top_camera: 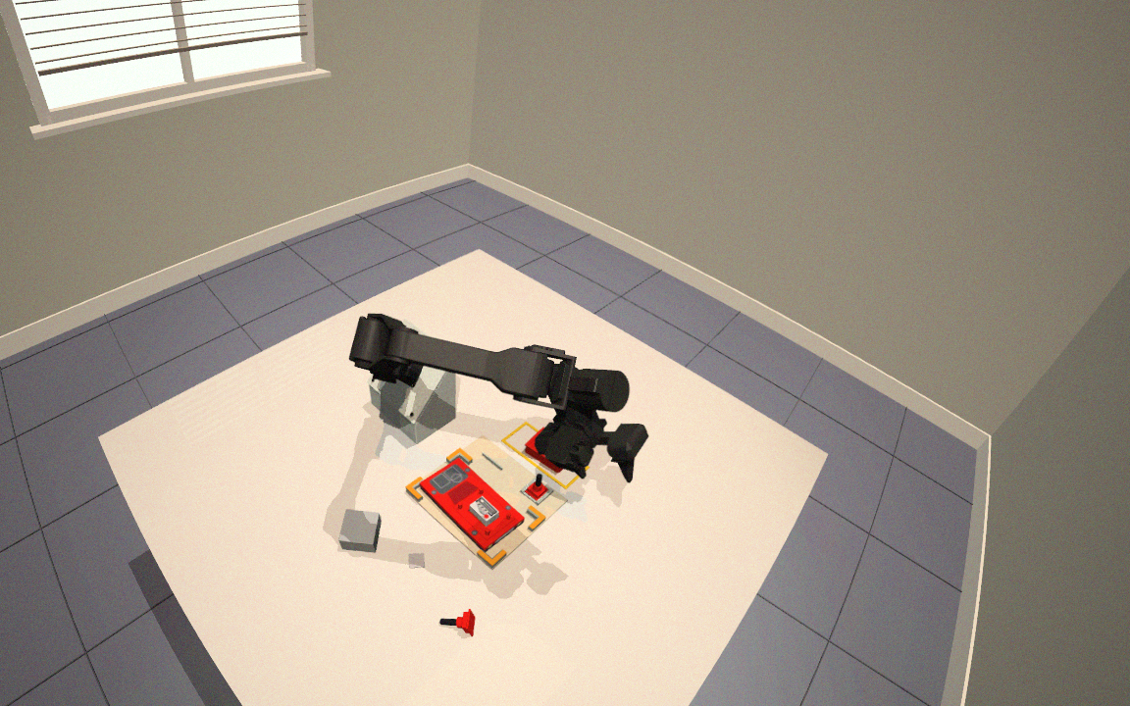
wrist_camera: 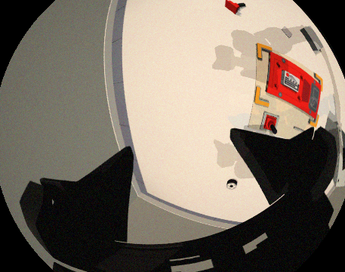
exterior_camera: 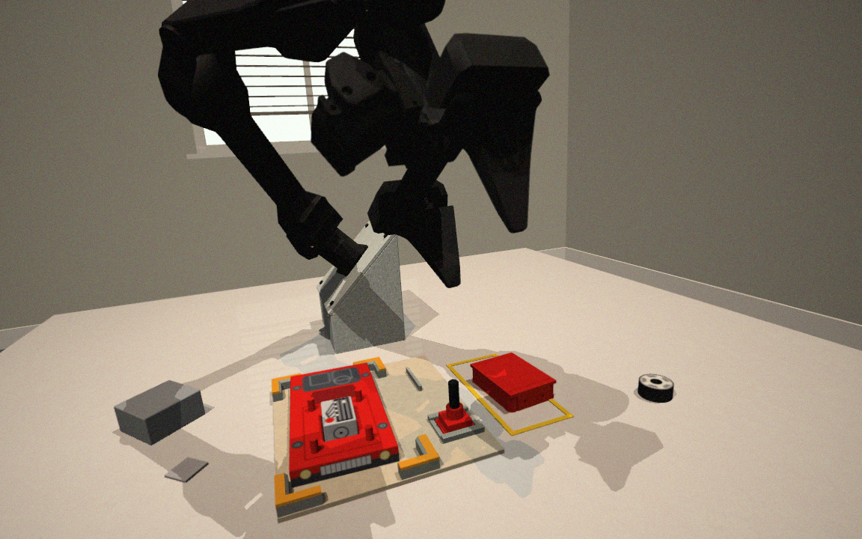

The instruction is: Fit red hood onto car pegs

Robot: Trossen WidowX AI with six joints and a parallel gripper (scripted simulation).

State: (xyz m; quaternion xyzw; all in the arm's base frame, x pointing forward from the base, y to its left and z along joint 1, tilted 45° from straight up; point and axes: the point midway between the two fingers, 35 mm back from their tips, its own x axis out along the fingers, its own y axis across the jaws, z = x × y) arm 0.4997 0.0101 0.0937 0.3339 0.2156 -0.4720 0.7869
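My gripper tip is 19 cm past the red hood, 16 cm to the right of it and 22 cm above it. Round my gripper tip: small grey plate (23 cm behind, 22 cm to the right, 23 cm below); then grey engine block (19 cm behind, 6 cm to the right, 21 cm below).
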